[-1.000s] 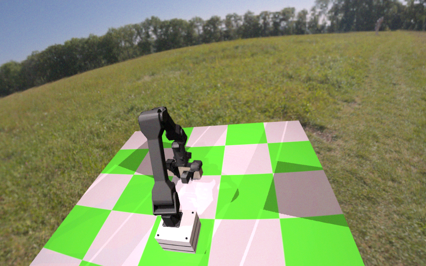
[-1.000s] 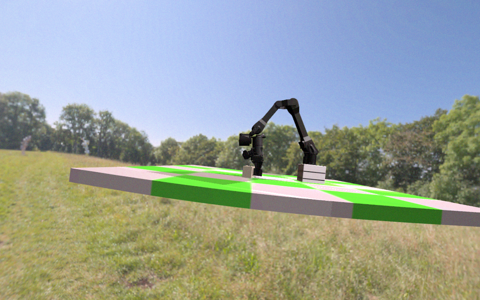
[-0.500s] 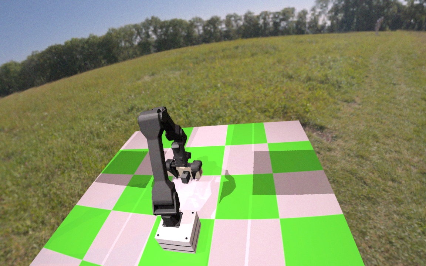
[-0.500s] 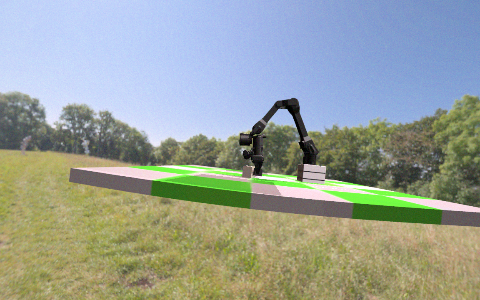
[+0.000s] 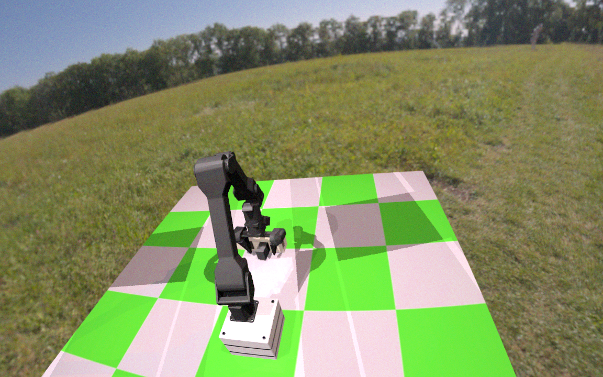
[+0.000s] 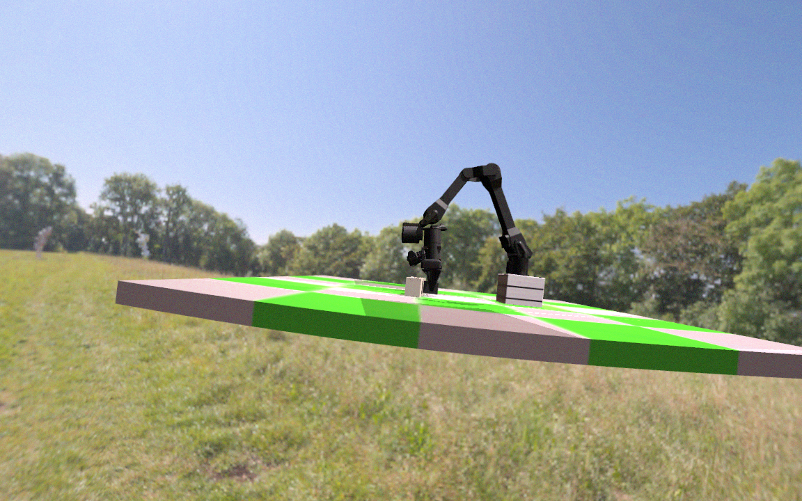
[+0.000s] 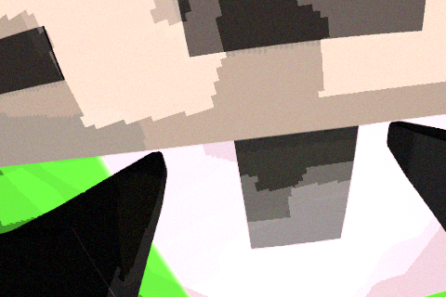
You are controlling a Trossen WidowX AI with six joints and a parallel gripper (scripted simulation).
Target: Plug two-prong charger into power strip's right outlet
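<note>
My gripper tip is now 20 mm short of the black two-prong charger and 10 mm below it.
</note>
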